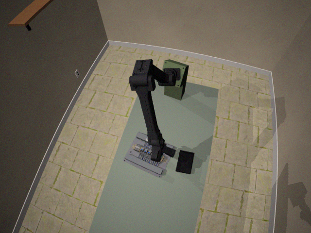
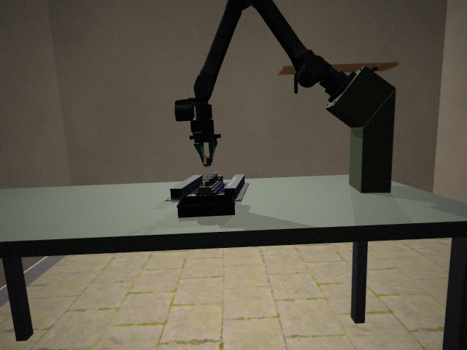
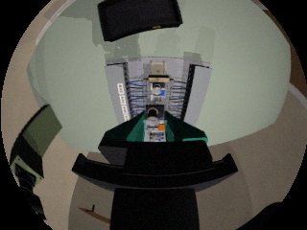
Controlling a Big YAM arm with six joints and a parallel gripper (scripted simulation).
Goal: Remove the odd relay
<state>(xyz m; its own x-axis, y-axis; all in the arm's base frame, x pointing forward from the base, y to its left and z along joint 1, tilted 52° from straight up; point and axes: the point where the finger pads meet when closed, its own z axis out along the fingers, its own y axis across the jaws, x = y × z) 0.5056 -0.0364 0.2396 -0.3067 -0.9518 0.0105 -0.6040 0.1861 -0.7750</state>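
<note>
My gripper is now 5 cm short of the black tray, 19 cm to the right of it and 12 cm above it. The rest, counted from my hand: grey socket panel 3 cm behind, 8 cm to the right, 13 cm below.
</note>
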